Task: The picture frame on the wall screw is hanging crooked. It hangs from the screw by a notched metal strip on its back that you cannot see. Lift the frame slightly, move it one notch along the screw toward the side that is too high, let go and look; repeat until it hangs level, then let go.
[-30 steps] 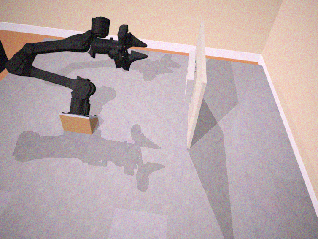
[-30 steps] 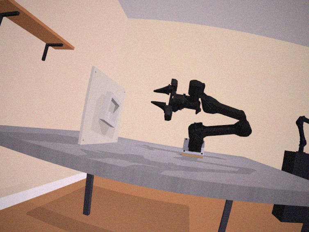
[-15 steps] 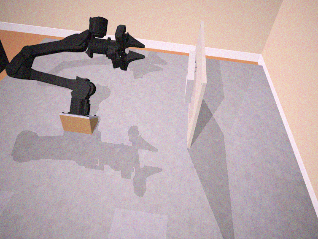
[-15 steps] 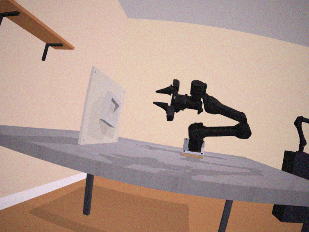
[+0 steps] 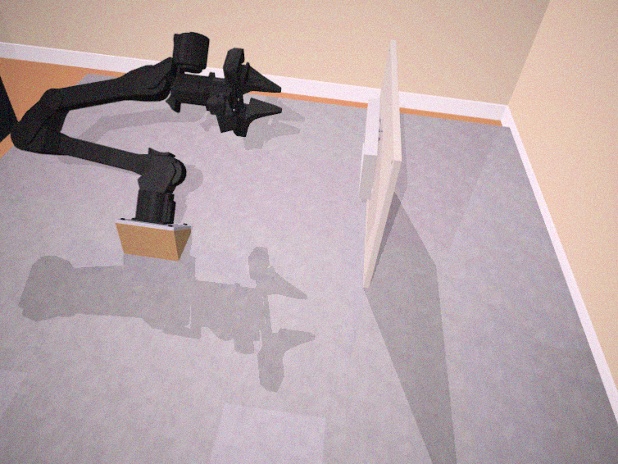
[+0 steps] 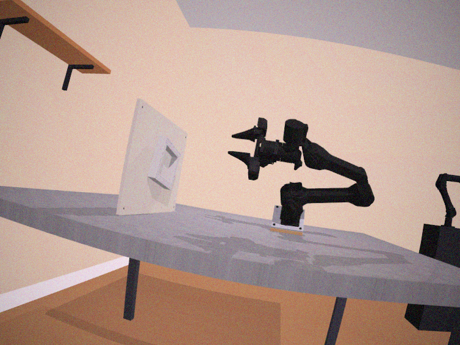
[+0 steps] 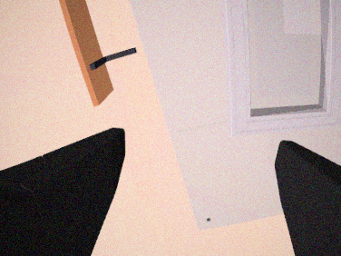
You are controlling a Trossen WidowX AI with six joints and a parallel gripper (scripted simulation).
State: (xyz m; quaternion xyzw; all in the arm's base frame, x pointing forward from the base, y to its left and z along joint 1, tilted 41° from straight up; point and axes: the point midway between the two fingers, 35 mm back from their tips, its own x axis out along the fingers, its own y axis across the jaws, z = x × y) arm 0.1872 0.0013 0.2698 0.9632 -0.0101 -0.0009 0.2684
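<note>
My gripper tip is 20 cm short of the pale picture frame, 9 cm above it and 1 cm to the right of it. Also, from my gripper tip: cream wall board: 21 cm ahead, 10 cm below.
</note>
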